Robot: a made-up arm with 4 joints.
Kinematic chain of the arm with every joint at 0, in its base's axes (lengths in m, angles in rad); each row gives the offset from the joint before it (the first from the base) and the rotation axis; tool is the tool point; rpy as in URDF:
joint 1: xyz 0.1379 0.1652 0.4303 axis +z
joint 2: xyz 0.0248 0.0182 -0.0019 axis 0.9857 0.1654 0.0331
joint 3: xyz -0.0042 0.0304 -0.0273 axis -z
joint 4: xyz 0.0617 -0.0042 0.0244 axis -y
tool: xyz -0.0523 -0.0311 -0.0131 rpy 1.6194 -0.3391 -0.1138
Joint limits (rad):
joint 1: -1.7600..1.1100
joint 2: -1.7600..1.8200
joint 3: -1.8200..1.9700
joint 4: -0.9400..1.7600
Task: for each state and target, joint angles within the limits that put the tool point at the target. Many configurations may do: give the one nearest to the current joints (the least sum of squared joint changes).
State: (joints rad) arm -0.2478 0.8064 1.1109 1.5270
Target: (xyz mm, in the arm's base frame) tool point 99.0 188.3 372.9
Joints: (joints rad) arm 0.2255 0.7339 1.7491 1.4016
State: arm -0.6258 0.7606 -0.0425 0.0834
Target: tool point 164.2 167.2 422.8
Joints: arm -0.5582 0.7439 0.1870 -0.2466
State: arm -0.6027 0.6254 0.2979 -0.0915
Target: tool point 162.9 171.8 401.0
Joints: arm -0.6504 0.3521 0.4474 0.2178
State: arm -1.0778 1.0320 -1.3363 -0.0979
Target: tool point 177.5 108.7 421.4
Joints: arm -1.6606 0.6751 -0.9124 0.0492
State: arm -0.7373 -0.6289 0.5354 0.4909
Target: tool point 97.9 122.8 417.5
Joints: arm -1.4919 -0.8903 0.7238 1.1221
